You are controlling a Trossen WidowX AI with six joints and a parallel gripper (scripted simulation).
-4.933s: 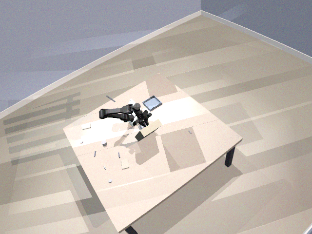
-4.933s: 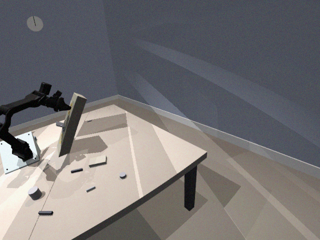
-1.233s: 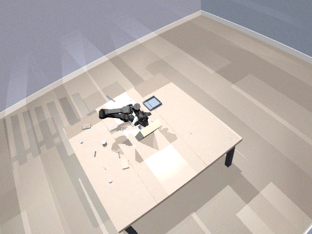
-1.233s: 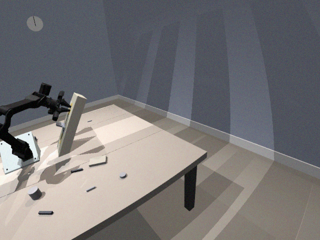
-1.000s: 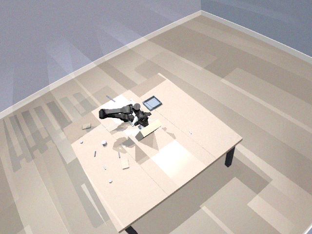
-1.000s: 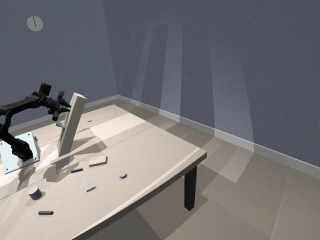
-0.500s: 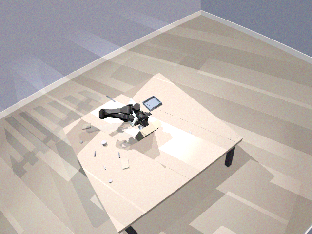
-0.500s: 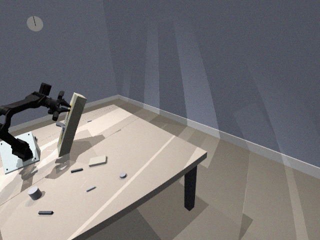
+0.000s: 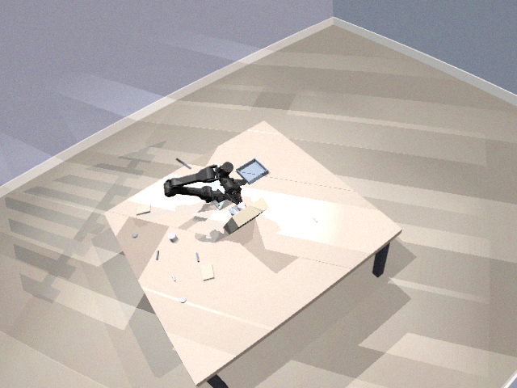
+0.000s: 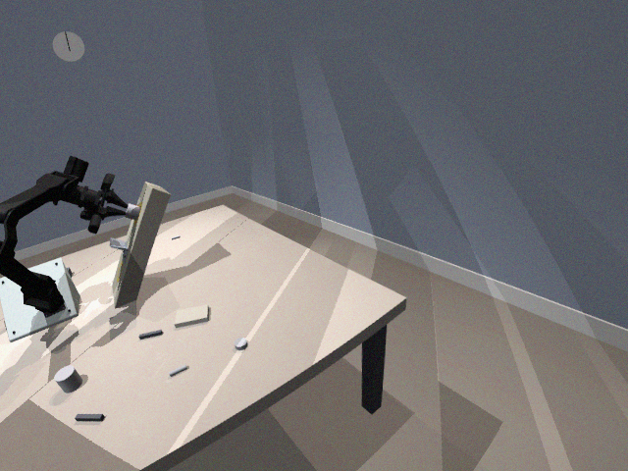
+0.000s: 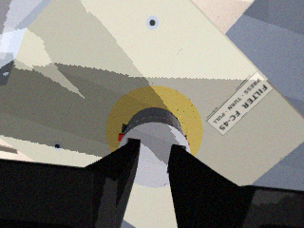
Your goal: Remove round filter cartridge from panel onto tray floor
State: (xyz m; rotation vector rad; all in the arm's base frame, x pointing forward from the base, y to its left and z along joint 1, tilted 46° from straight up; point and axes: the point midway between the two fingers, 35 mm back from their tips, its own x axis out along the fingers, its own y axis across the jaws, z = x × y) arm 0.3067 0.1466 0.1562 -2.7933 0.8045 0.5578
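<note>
Now: the tan service panel 100 mm below my gripper tip and 10 mm behind it. From my gripper tip the other things lie so: round grey filter cartridge: 10 mm ahead; blue-grey tray: 370 mm behind, 300 mm to the left, 250 mm below.
</note>
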